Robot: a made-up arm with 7 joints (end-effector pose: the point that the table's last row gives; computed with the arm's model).
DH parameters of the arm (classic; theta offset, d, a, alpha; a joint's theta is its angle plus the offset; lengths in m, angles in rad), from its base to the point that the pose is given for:
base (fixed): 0 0 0 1.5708
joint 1: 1.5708 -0.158 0 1.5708
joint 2: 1.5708 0 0 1.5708
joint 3: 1.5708 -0.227 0 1.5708
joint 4: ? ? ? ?
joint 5: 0 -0.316 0 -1.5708
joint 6: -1.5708 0 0 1.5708
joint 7: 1.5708 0 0 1.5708
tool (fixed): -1.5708 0 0 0
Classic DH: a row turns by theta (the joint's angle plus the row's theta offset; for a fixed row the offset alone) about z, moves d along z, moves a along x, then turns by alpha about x.
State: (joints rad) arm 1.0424 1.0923 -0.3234 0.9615 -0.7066 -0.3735 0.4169
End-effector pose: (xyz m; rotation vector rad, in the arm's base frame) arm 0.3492 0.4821 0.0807 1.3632 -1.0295 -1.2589
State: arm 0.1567 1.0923 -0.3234 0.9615 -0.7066 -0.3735 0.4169
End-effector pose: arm 0.2834 0.4821 -0.2193 0.6541 -0.3985 -1.6267
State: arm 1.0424 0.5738 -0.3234 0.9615 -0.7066 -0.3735 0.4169
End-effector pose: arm 0.4583 0.3102 0.0170 0.9612 -1.4982 -1.3821
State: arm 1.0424 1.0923 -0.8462 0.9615 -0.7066 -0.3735 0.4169
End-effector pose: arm 0.3975 0.4307 -0.0332 1.0921 -0.6771 -1.7119
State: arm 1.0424 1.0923 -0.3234 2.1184 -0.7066 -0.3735 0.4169
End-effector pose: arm 0.2195 0.1740 0.1680 -1.7590 1.5848 1.8643
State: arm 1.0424 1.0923 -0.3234 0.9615 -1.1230 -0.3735 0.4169
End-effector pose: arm 0.3492 0.4821 0.0807 1.5414 -0.5868 -1.4284
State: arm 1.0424 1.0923 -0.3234 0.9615 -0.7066 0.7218 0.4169
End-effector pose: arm 0.3492 0.4821 0.0807 1.4017 -0.5453 -0.1592
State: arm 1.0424 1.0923 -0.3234 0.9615 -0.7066 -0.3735 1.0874
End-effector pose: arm 0.3492 0.4821 0.0807 0.8397 -0.5224 -1.4301
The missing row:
joint 4: 0 0 0 -1.5708
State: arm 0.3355 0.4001 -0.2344 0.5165 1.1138 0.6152 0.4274
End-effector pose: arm 0.3001 0.3201 -0.3997 -0.7168 -0.4556 0.6114
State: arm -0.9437 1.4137 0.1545 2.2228 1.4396 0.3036 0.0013
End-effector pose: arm 0.1721 0.1989 -0.1818 -0.5521 -0.5536 -0.3057
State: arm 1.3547 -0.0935 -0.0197 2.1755 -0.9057 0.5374 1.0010
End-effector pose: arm 0.1013 0.1485 0.2439 0.7387 -2.4566 -0.7410
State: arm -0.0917 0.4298 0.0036 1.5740 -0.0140 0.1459 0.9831
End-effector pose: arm 0.2959 0.2532 -0.2330 -0.4797 -1.0097 -0.9131
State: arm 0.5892 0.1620 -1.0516 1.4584 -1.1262 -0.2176 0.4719
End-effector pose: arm 0.2979 -0.0687 -0.1653 0.4707 -1.5079 -2.4422
